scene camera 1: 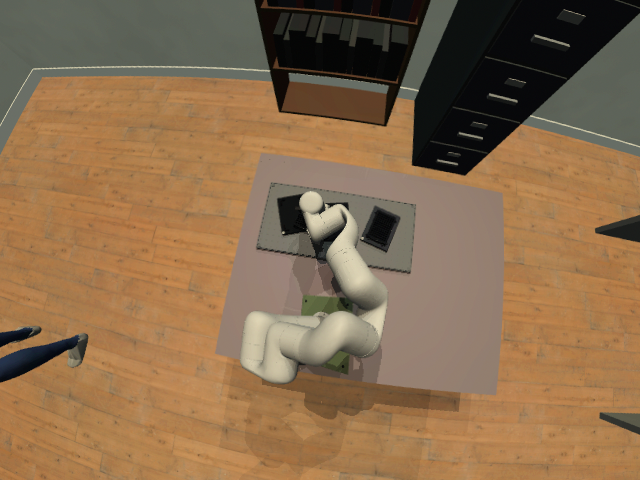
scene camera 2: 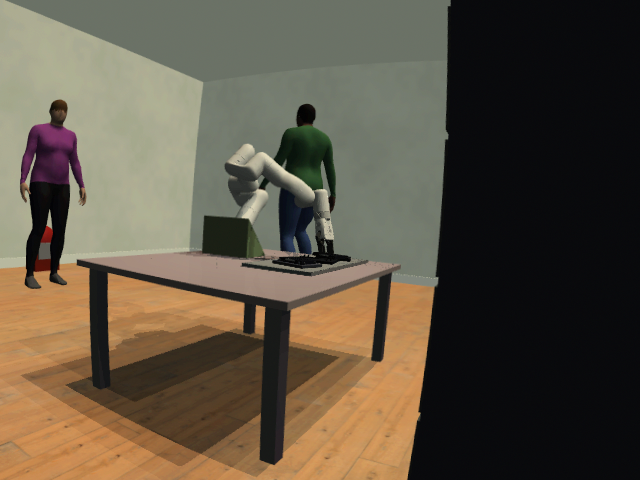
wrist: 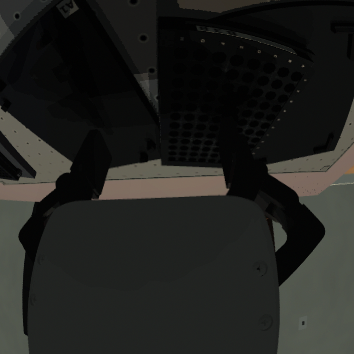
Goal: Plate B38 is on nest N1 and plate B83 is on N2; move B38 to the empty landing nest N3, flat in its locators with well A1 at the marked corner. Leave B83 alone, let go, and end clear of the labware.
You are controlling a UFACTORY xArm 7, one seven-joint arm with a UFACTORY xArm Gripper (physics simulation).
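Note:
My gripper [wrist: 159, 136] [scene camera 2: 324, 250] is open and empty, low over the nests; its right finger overlaps a black well plate [wrist: 192, 95] [scene camera 1: 300, 222] in the wrist view, contact unclear. That plate lies askew, partly off the left nest [scene camera 1: 287, 212] [wrist: 312, 117], its side close to the middle nest [wrist: 55, 85]. The middle nest carries no plate where visible and has an A1 label [wrist: 67, 7] at a corner. Another black plate [scene camera 1: 381, 226] sits in the right nest. Plate codes are unreadable, so I cannot tell B38 from B83. The arm hides much of the middle nest in scene camera 1.
A grey perforated board [scene camera 1: 403, 260] [scene camera 2: 311, 271] bears the nests on the pink table [scene camera 1: 454, 310] [scene camera 2: 217, 273]. The arm's green base [scene camera 1: 310, 304] [scene camera 2: 224, 236] is at the near side. A bookshelf [scene camera 1: 333, 103] and a black cabinet [scene camera 1: 439, 103] stand beyond. Two people [scene camera 2: 54, 155] [scene camera 2: 309, 155] stand behind the table.

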